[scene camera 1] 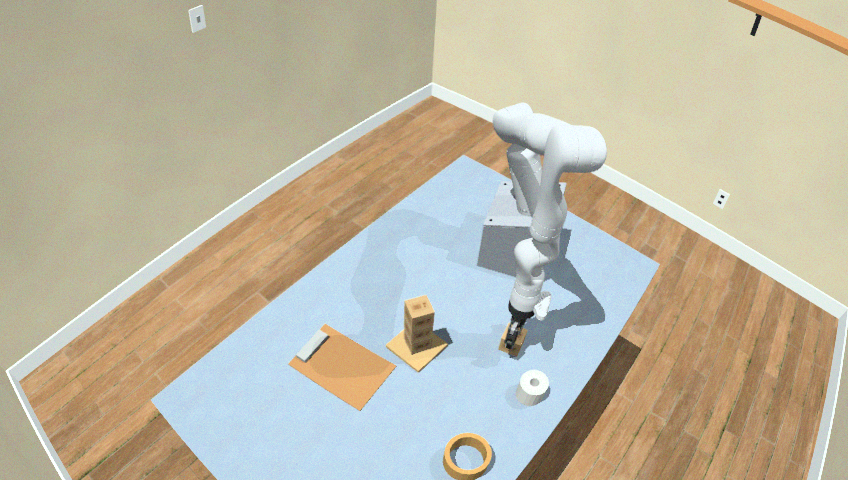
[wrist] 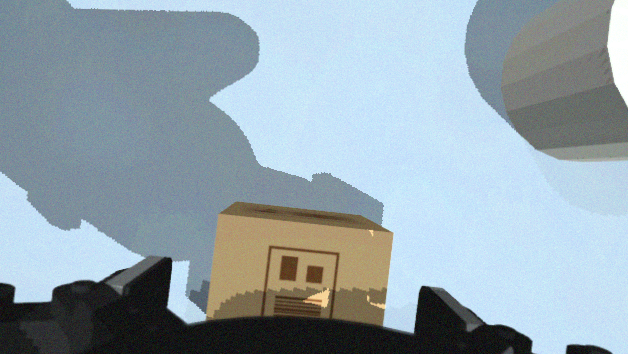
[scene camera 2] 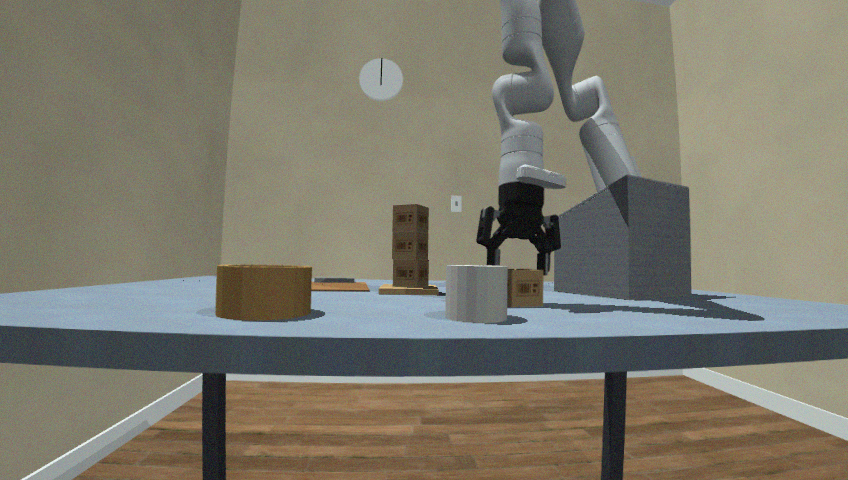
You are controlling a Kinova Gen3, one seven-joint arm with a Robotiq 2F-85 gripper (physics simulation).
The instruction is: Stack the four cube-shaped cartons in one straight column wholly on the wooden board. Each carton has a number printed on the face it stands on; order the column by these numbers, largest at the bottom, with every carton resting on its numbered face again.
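Pixels of known places: gripper, fingertip midpoint: (scene camera 1: 514, 335) (wrist: 294, 299) (scene camera 2: 518, 274); arm's base at its link origin: (scene camera 1: 532, 206) (scene camera 2: 621, 197).
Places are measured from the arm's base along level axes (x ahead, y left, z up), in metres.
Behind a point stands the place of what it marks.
Note:
Three brown cartons stand in one upright column on the light wooden board (scene camera 1: 397, 347) @[y -0.140, x 0.503, z -0.206 m] (scene camera 2: 386, 290) @[y -0.051, x 0.520, z -0.210 m]: a top one (scene camera 1: 419, 305) @[y -0.102, x 0.462, z -0.032 m] (scene camera 2: 404, 220) @[y -0.078, x 0.483, z -0.065 m], a middle one (scene camera 2: 404, 245) @[y -0.078, x 0.481, z -0.118 m] and a bottom one (scene camera 2: 404, 273) @[y -0.079, x 0.480, z -0.177 m]. The fourth carton (scene camera 1: 521, 339) @[y 0.145, x 0.330, z -0.160 m] (scene camera 2: 526, 296) @[y 0.150, x 0.323, z -0.202 m] (wrist: 240, 260) @[y 0.134, x 0.302, z -0.160 m] lies flat on the blue table top, right of the board in scene camera 1. My gripper (scene camera 1: 511, 343) @[y 0.122, x 0.322, z -0.168 m] (scene camera 2: 517, 264) @[y 0.122, x 0.322, z -0.168 m] (wrist: 294, 299) @[y 0.122, x 0.322, z -0.168 m] is open and points down over this carton. Its fingertips are near the height of the carton's top, one on either side, with nothing gripped. The numbered undersides are hidden.
A white roll (scene camera 1: 528, 393) @[y 0.236, x 0.477, z -0.155 m] (scene camera 2: 476, 294) @[y 0.271, x 0.453, z -0.185 m] (wrist: 555, 90) @[y 0.217, x 0.407, z -0.181 m] stands near the fourth carton. A wooden ring (scene camera 1: 450, 462) @[y 0.159, x 0.743, z -0.159 m] (scene camera 2: 263, 291) @[y 0.238, x 0.690, z -0.186 m] is near the front edge. An orange clipboard (scene camera 1: 345, 375) @[y -0.209, x 0.652, z -0.215 m] (scene camera 2: 339, 286) @[y -0.198, x 0.615, z -0.215 m] lies left of the board. The grey robot base (scene camera 1: 505, 249) @[y -0.026, x 0.097, z -0.113 m] (scene camera 2: 660, 237) @[y 0.079, x -0.025, z -0.094 m] stands behind.

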